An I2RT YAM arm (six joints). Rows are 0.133 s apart.
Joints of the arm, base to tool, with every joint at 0 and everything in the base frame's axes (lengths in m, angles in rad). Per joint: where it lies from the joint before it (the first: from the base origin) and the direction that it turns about. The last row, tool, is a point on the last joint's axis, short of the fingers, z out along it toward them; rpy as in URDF.
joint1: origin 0 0 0.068 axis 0 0 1
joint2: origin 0.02 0.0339 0.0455 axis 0 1 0
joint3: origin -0.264 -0.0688 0 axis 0 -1 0
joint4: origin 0.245 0.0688 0.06 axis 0 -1 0
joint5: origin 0.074 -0.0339 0.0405 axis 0 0 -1
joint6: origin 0.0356 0 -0.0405 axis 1 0 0
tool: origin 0 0 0 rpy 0 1.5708 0
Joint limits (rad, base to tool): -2.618..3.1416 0..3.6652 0..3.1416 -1.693..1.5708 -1.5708..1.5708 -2.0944..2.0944
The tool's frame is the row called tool.
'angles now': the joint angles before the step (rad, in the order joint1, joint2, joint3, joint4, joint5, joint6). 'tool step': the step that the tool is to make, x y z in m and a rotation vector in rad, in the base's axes. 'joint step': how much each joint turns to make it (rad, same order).
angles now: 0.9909 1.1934 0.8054 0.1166 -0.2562 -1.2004
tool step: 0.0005 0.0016 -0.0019 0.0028 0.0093 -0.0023
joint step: 0.0018 0.0083 -0.0025 0.0106 0.0015 0.0104
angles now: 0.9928 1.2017 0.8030 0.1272 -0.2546 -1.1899
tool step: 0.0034 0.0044 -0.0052 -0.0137 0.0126 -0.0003
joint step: -0.0018 0.0287 0.0046 0.0064 -0.0023 0.0026
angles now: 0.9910 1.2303 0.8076 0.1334 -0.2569 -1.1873
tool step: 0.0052 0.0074 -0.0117 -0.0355 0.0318 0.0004
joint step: -0.0015 0.0514 0.0060 0.0000 -0.0040 0.0064
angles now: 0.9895 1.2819 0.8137 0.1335 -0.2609 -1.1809
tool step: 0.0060 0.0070 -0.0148 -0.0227 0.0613 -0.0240
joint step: -0.0032 0.0566 -0.0026 0.0180 0.0061 0.0450
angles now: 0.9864 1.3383 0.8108 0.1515 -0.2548 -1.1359
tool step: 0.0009 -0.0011 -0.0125 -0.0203 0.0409 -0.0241
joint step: -0.0033 0.0157 -0.0266 0.0102 0.0105 0.0300
